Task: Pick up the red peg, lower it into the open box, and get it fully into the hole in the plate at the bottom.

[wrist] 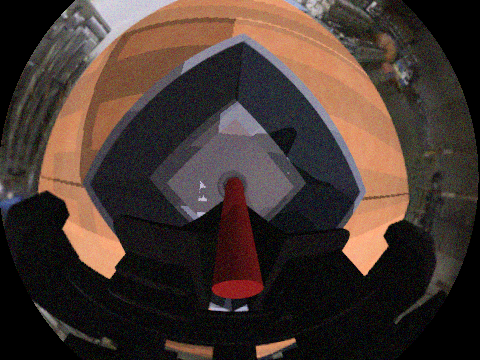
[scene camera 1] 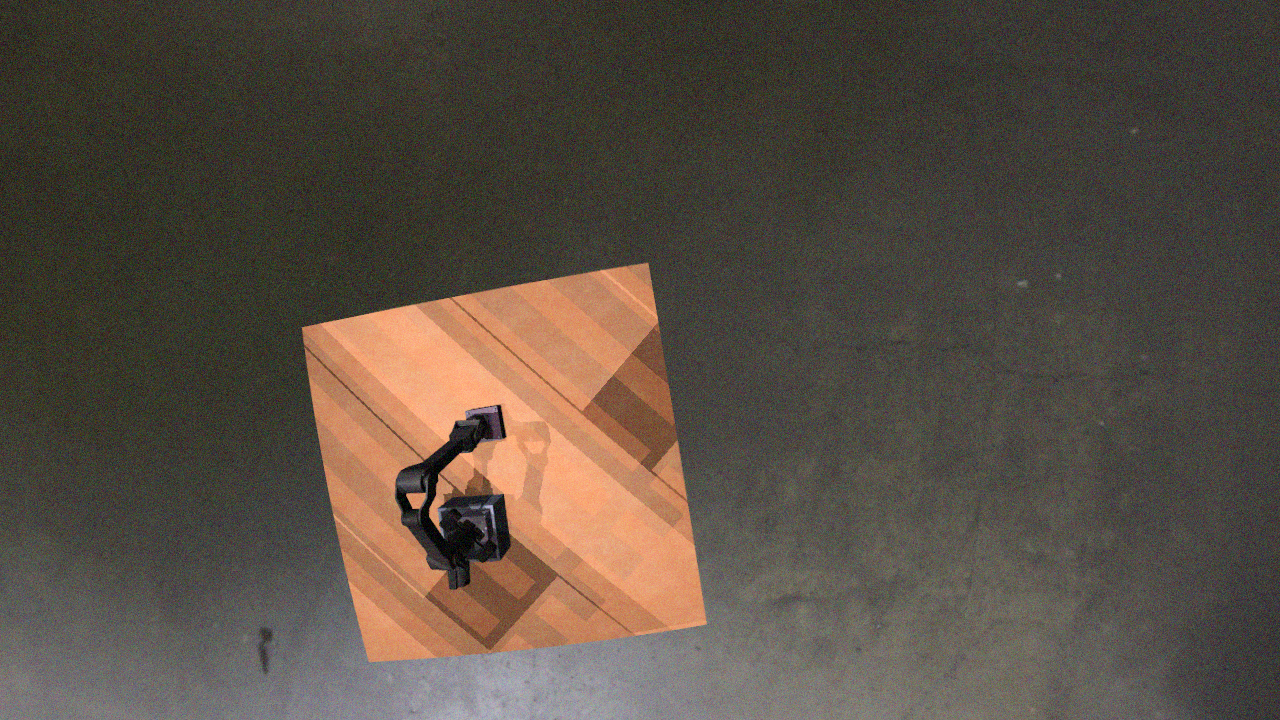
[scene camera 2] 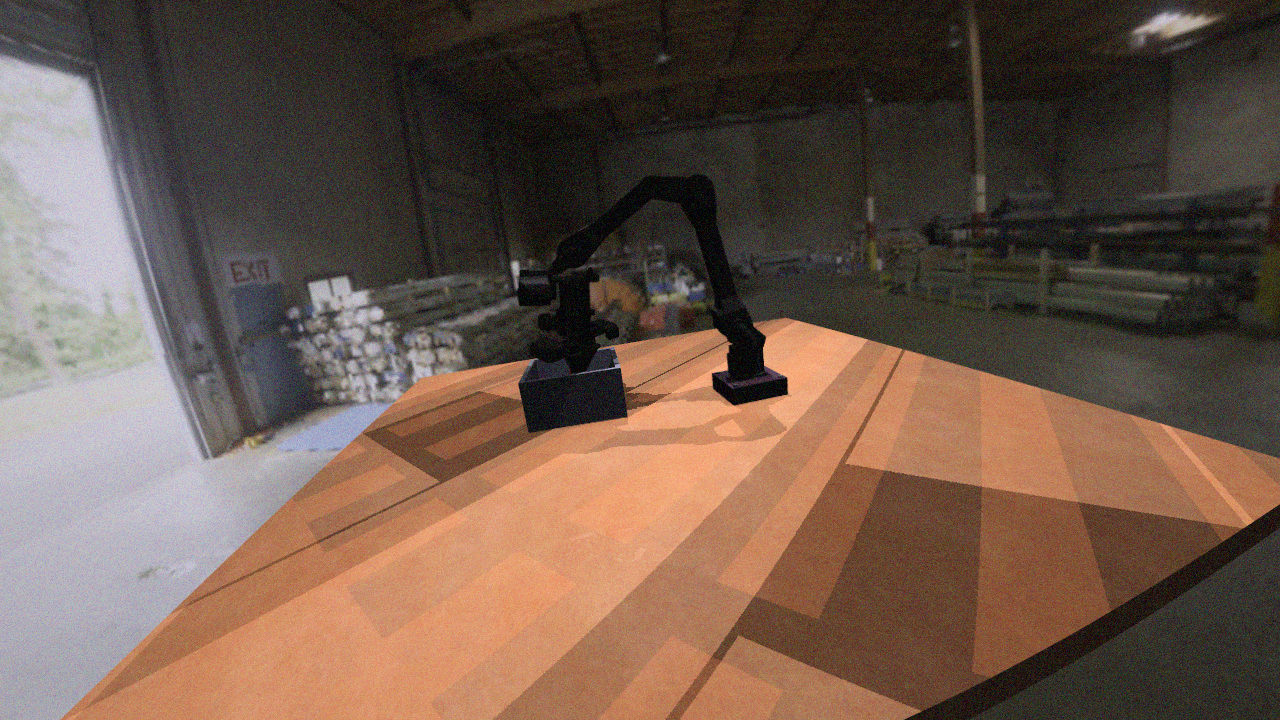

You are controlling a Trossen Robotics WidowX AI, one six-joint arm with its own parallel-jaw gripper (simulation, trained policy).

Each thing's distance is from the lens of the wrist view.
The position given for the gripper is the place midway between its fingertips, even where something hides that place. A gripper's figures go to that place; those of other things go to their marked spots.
gripper (wrist: 232, 205): 0.10 m
dark box (wrist: 238, 78): 0.15 m
red peg (wrist: 237, 272): 0.03 m
plate (wrist: 200, 184): 0.11 m
The marked spots on the red peg and the plate are 0.09 m apart.
